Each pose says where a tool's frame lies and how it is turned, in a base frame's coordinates. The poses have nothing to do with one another.
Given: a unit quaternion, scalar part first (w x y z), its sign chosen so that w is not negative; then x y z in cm.
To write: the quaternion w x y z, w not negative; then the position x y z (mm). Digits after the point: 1 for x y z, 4 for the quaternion.
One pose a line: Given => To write
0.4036 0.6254 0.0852 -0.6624 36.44 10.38 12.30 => 0.4036 0.6254 0.0852 -0.6624 364.4 103.8 123.0
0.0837 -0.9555 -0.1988 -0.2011 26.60 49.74 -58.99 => 0.0837 -0.9555 -0.1988 -0.2011 266.0 497.4 -589.9
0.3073 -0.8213 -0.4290 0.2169 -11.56 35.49 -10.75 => 0.3073 -0.8213 -0.4290 0.2169 -115.6 354.9 -107.5
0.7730 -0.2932 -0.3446 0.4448 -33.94 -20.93 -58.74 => 0.7730 -0.2932 -0.3446 0.4448 -339.4 -209.3 -587.4
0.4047 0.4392 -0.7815 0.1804 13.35 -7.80 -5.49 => 0.4047 0.4392 -0.7815 0.1804 133.5 -78.0 -54.9
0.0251 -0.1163 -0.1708 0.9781 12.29 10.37 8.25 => 0.0251 -0.1163 -0.1708 0.9781 122.9 103.7 82.5
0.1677 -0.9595 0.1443 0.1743 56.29 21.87 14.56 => 0.1677 -0.9595 0.1443 0.1743 562.9 218.7 145.6
